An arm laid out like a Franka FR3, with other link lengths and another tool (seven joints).
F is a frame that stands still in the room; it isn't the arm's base.
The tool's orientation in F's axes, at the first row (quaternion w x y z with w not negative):
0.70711, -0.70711, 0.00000, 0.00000
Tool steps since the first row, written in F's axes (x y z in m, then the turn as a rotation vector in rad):
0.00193, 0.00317, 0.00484, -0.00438, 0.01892, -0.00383
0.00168, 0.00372, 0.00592, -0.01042, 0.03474, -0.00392
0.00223, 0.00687, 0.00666, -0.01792, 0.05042, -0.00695
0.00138, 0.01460, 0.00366, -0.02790, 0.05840, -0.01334
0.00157, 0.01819, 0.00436, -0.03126, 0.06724, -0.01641
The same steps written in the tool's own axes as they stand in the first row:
0.00193, -0.00484, 0.00317, -0.00438, 0.00383, 0.01892
0.00168, -0.00592, 0.00372, -0.01042, 0.00392, 0.03474
0.00223, -0.00666, 0.00687, -0.01792, 0.00695, 0.05042
0.00138, -0.00366, 0.01460, -0.02790, 0.01334, 0.05840
0.00157, -0.00436, 0.01819, -0.03126, 0.01641, 0.06724

